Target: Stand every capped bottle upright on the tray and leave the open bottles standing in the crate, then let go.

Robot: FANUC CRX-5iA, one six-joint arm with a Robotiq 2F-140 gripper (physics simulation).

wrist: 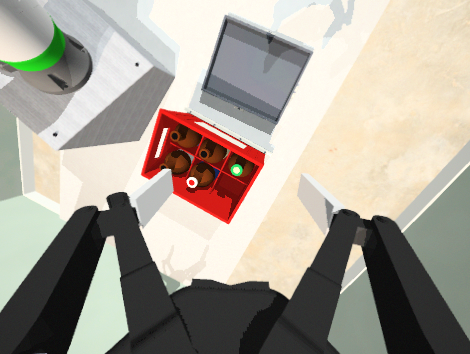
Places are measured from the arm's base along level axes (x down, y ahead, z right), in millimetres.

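Where they show: gripper, fingertip midpoint: [235, 182]; arm's base at its link origin: [58, 65].
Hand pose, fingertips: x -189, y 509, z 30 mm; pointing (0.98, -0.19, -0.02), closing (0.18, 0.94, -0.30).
Observation:
Each offset is from my fingertips to the top centre of the thing. "*": to the spot under its first point.
A red crate {dy -114, dx +198, dz +90 mm} [206, 198] stands with several brown bottles in its compartments. In the row nearer the tray are an open bottle {dy -196, dx +211, dz +33 mm} [186, 136], another open bottle {dy -112, dx +211, dz +48 mm} [213, 151] and a green-capped bottle {dy -22, dx +211, dz +54 mm} [237, 170]. In the other row are an open bottle {dy -207, dx +211, dz +126 mm} [178, 161], its mouth close to the left finger in view, and a bottle with a red-and-white cap {dy -122, dx +211, dz +133 mm} [192, 182]; the right compartment there is empty. The grey tray {* dy -102, dx +369, dz -197 mm} [250, 67] lies beyond the crate with no bottle on it. My gripper [235, 182] is open and empty, above the crate, its fingers wide apart.
The robot's base [72, 67] with a green ring stands on a grey metal pedestal [125, 95] at the upper left, close to the crate's left side. A light plate joins the tray's near side beside the crate. Shadows fall on the pale surface.

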